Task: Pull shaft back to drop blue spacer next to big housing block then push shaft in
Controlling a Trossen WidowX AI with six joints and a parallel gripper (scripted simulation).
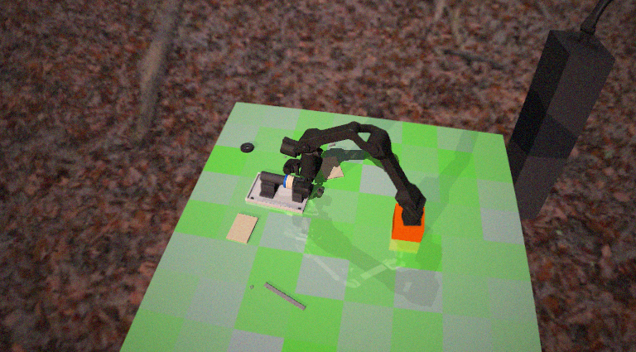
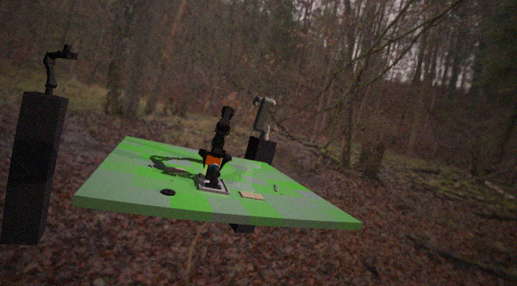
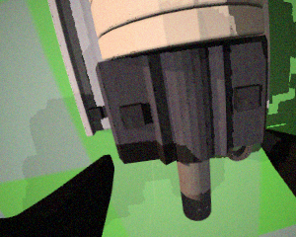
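Now: the tan spacer 70 mm ahead of my gripper tip, 10 mm to the right of it and 20 mm above it. Round my gripper tip: grey bar 60 mm ahead, 430 mm to the left, 50 mm below; then blue spacer 80 mm ahead, 20 mm to the right, 20 mm above; then black disc 280 mm ahead, 280 mm to the right, 50 mm below.
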